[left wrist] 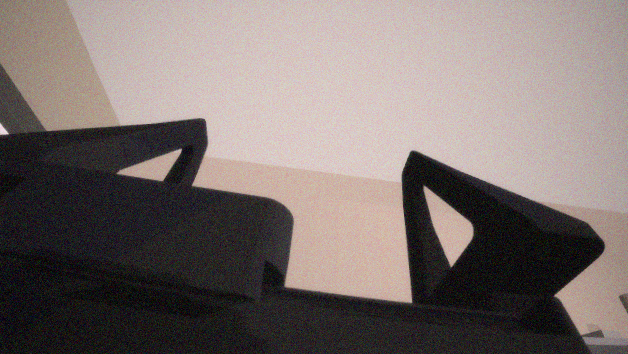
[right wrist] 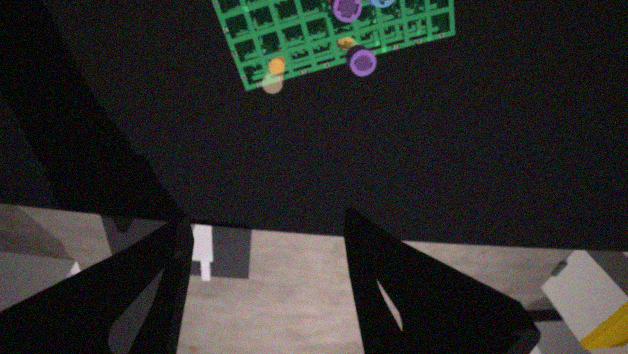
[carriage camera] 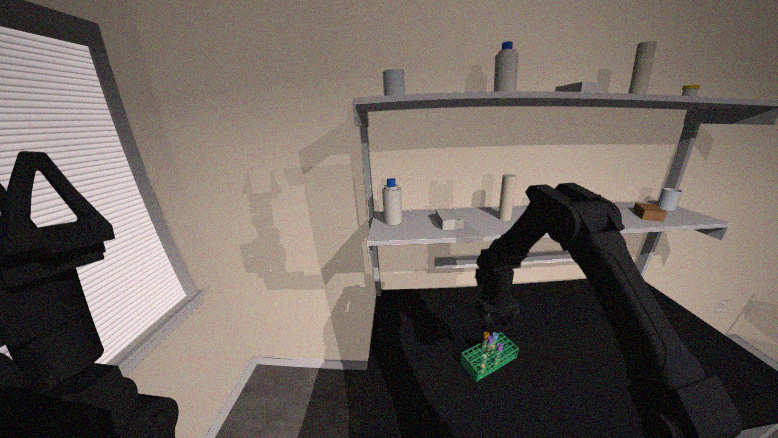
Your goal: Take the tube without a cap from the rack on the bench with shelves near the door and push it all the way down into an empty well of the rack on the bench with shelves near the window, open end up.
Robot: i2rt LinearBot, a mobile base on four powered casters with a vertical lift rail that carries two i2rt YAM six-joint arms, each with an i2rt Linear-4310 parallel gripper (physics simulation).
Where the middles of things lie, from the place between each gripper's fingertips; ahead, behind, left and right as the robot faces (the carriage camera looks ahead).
Now: left hand 42 cm short of the green rack [carriage camera: 472, 363], 65 cm to the left of it and 81 cm above it.
The green rack is 60 mm ahead of my right hand, 40 mm to the right of it and 220 mm below it.
